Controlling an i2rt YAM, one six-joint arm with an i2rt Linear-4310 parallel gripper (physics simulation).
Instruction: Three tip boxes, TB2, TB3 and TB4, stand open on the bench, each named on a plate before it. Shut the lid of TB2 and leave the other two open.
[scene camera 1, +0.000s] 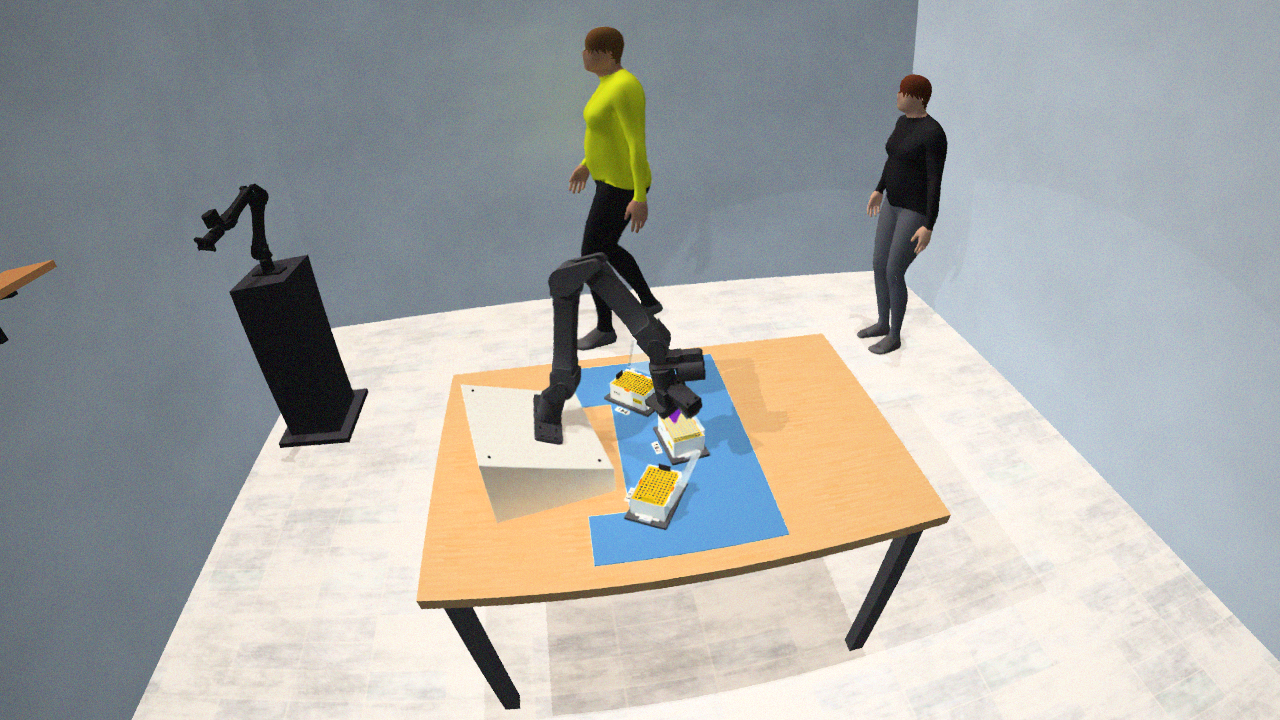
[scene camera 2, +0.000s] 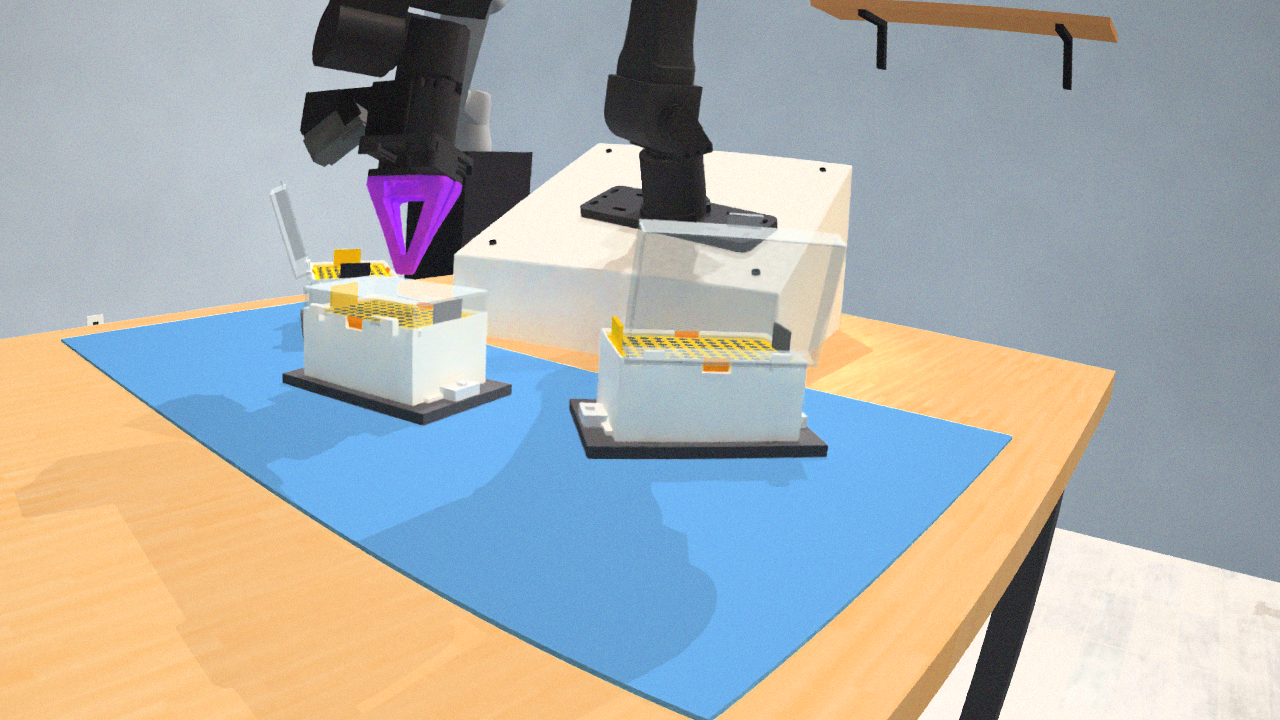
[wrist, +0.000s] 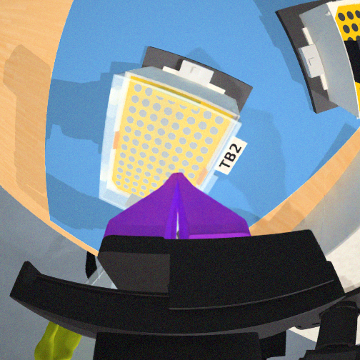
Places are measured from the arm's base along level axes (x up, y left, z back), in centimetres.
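Pixels of known places: gripper, fingertip midpoint: (scene camera 1: 674, 421) (scene camera 2: 404, 274); arm's base, origin of the base link: (scene camera 1: 547, 419) (scene camera 2: 676, 220).
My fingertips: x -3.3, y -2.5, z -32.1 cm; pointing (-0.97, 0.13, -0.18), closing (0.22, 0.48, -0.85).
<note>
For each thing: its top centre in the pictures, then the offset to it from my fingertips. Level surfaces: height alone.
- TB2, middle of its top: (scene camera 2: 403, 286) (scene camera 1: 676, 421) dx -0.7, dy +0.9, dz -0.8 cm
- second box, middle of its top: (scene camera 2: 697, 332) (scene camera 1: 632, 382) dx -1.9, dy +21.4, dz +7.9 cm
- blue mat, its level: dx -8.5 cm
- wooden table, its level: dx -8.8 cm
TB2 (scene camera 1: 683, 440) (scene camera 2: 366, 353) (wrist: 170, 127) is the middle white box with yellow racks. Its clear lid (scene camera 2: 416, 293) lies down over the box, seemingly level; a small gap at the rim cannot be ruled out. The TB2 plate (wrist: 231, 156) stands beside it. My gripper (scene camera 1: 675, 417) (scene camera 2: 406, 272) (wrist: 177, 180) is shut and empty, its purple tips at or just above the lid's far end; contact is unclear. A second box (scene camera 1: 656, 492) (scene camera 2: 702, 398) has its clear lid (scene camera 2: 738, 291) raised. The third box (scene camera 1: 632, 392) has its lid (scene camera 2: 287, 231) raised too. Their names are unreadable.
The boxes stand on a blue mat (scene camera 1: 747, 501) (scene camera 2: 554, 573) on the wooden table (scene camera 1: 832, 429). The arm's pale pedestal (scene camera 1: 514, 416) (scene camera 2: 537, 286) is beside the mat. Two people (scene camera 1: 614, 134) (scene camera 1: 914, 170) stand behind the table. A second arm stands on a black column (scene camera 1: 290, 349).
</note>
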